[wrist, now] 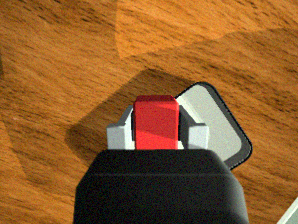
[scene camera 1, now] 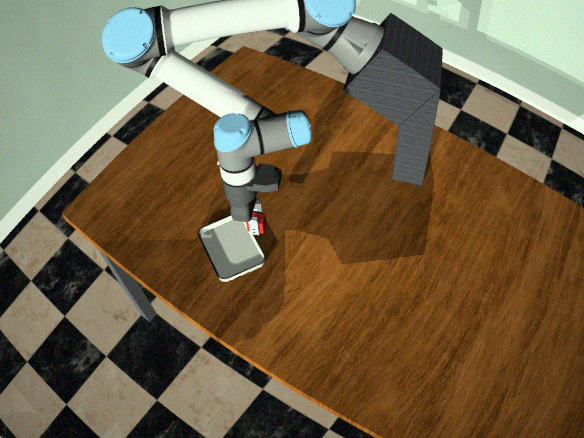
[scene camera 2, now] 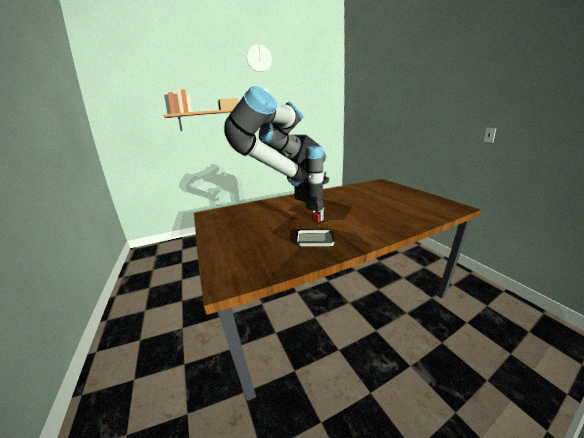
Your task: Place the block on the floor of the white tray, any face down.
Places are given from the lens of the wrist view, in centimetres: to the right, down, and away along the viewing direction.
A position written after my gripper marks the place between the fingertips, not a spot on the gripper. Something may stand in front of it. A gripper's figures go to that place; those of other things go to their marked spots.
my gripper (wrist: 155, 116): 1, 0, 16
white tray (wrist: 202, 101): 7, -1, 23
red block (wrist: 155, 116): 0, 0, 13
The marked spots on the white tray and the red block are 12 cm apart.
